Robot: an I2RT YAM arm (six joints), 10 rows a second.
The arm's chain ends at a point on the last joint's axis. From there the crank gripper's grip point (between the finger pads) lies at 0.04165 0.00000 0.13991 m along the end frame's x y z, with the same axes.
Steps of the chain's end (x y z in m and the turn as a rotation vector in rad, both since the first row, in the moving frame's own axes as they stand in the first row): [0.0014, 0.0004, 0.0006, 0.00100, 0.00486, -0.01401]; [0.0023, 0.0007, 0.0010, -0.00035, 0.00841, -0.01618]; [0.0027, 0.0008, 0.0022, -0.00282, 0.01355, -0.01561]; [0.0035, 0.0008, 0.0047, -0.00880, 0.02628, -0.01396]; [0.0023, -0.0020, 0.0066, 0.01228, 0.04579, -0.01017]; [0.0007, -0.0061, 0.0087, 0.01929, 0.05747, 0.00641]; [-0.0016, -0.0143, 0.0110, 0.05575, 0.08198, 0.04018]
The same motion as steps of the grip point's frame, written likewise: [0.0021, -0.0003, 0.0004, 0.00100, 0.00486, -0.01401]; [0.0035, 0.0001, 0.0006, -0.00035, 0.00841, -0.01618]; [0.0046, 0.0005, 0.0016, -0.00282, 0.01355, -0.01561]; [0.0072, 0.0014, 0.0036, -0.00880, 0.02628, -0.01396]; [0.0086, -0.0042, 0.0045, 0.01228, 0.04579, -0.01017]; [0.0087, -0.0085, 0.0061, 0.01929, 0.05747, 0.00641]; [0.0098, -0.0201, 0.0070, 0.05575, 0.08198, 0.04018]
